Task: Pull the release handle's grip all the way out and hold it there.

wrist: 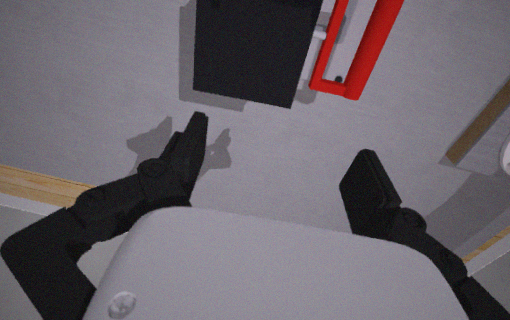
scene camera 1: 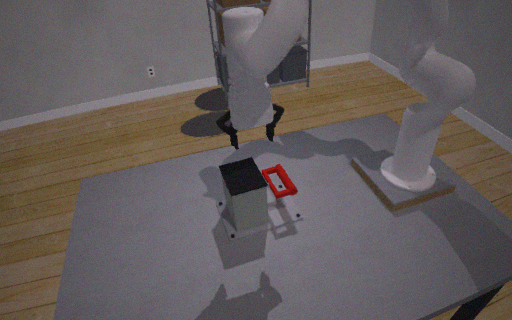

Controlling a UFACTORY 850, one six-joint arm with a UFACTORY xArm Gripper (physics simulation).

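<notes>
The release handle is a red rectangular grip (scene camera 1: 287, 179) (wrist: 367, 50) on the right side of a tall grey-green box with a black top (scene camera 1: 243, 175) (wrist: 252, 50). The grip stands a short way from the box, and a short light rod (wrist: 319, 34) shows between them in the wrist view. My gripper (scene camera 1: 254, 142) (wrist: 279, 152) is open and empty. It hangs above the table, behind the box in the scene view, with its fingers apart from both box and grip. In the wrist view the grip's upper end is cut off by the frame.
The box stands on a pale base plate (scene camera 1: 294, 212) with dark bolts, on the grey table (scene camera 1: 150, 250). The robot's base stands on a wood-edged board (scene camera 1: 380, 192) (wrist: 480, 120) at the right. A shelf rack (scene camera 1: 309, 50) stands against the back wall.
</notes>
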